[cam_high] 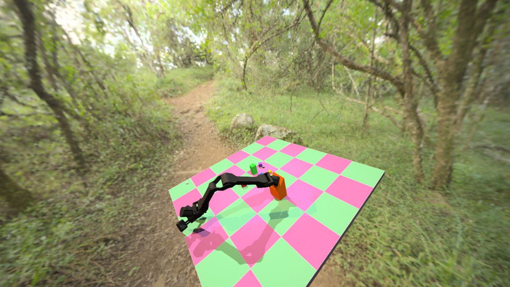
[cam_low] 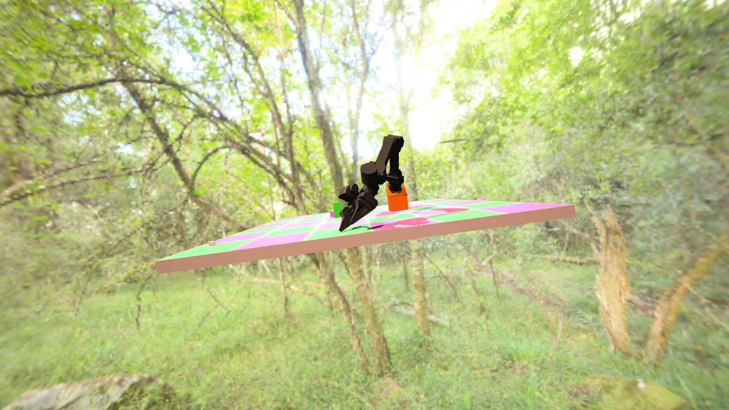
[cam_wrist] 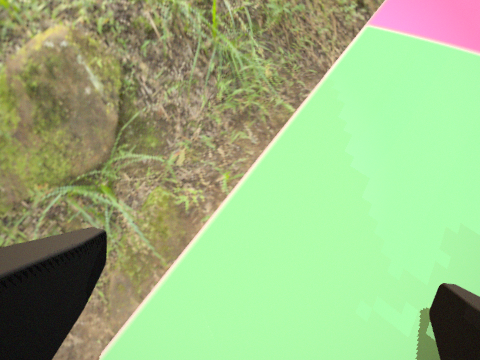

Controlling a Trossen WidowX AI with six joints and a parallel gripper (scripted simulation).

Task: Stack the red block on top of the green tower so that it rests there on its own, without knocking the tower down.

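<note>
Now: gripper tip 50 mm past the red block and 490 mm to the left of it. From my gripper tip the other things lie so: small purple block (10 mm ahead, 760 mm to the right); then blue block (130 mm behind, 640 mm to the right).
</note>
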